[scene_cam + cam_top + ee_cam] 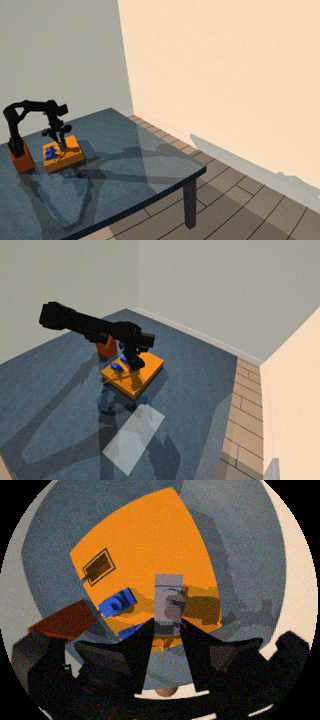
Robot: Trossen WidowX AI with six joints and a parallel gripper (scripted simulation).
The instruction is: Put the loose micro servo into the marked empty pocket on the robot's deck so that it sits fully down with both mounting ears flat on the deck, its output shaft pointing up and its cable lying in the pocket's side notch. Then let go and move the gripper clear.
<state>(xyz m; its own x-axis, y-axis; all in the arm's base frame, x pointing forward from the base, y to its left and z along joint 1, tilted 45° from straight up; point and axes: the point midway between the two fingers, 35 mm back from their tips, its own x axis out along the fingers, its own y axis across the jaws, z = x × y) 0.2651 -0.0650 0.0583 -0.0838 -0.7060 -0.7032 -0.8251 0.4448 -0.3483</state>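
Now: the orange deck 8 cm below my gripper tip, 4 cm to the left of it and 3 cm ahead of it.
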